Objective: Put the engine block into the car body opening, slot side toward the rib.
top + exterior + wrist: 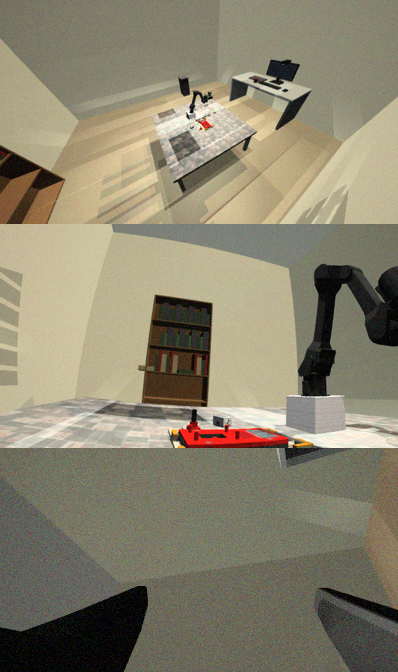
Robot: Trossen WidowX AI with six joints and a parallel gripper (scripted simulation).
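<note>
Right now the grey engine block is 44 cm ahead of my gripper tip, 51 cm to the right of it and 29 cm below it. The rest, counted from my gripper tip: black upright peg (53 cm ahead, 39 cm to the right, 27 cm below).
</note>
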